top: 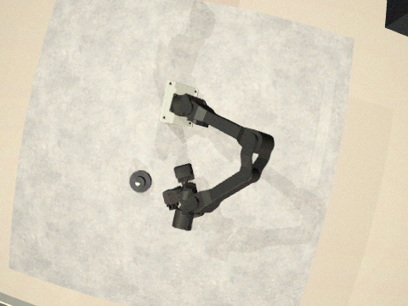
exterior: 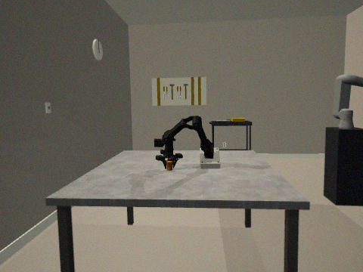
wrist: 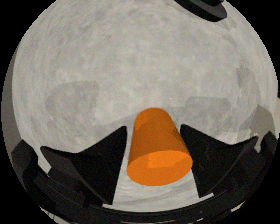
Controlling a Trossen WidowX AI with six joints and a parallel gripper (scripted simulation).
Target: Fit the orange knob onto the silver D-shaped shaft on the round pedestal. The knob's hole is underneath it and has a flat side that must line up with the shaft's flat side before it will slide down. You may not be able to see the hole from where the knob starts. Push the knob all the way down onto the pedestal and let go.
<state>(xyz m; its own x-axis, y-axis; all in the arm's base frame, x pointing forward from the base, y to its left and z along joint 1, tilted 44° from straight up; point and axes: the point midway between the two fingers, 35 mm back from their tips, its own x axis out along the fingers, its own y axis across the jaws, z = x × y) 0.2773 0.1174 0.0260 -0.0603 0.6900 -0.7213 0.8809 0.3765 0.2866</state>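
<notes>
Right now my gripper tip is 2 cm short of the round dark pedestal, 19 cm to the left of it and 2 cm below it. Also, from my gripper tip: orange knob: 3 cm above.
</notes>
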